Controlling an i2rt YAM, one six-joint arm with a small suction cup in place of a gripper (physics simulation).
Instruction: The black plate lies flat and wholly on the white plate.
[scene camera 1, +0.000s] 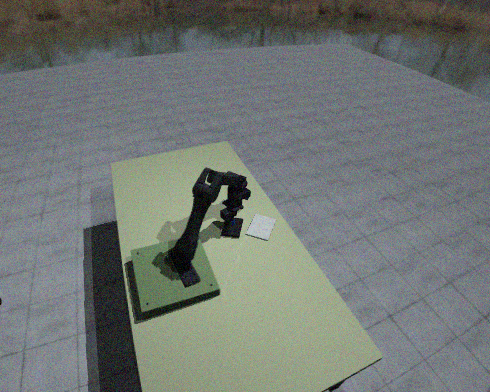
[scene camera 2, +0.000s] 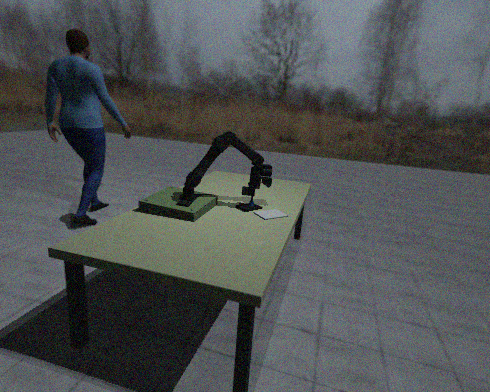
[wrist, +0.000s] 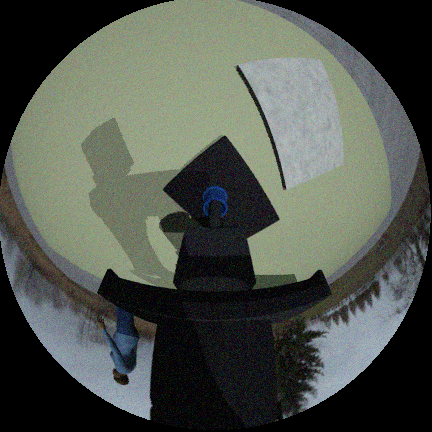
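Observation:
The black plate is a small dark square on the green table. My gripper, a blue suction cup, presses on the plate's top near its middle. The plate sits at or just above the table top; I cannot tell whether it touches. The white plate lies flat just to the right of the black plate, with a narrow gap between them and no overlap.
The arm stands on a green base block at the table's left side. The white plate lies close to the table's right edge. A person in blue walks on the paved ground beyond the table.

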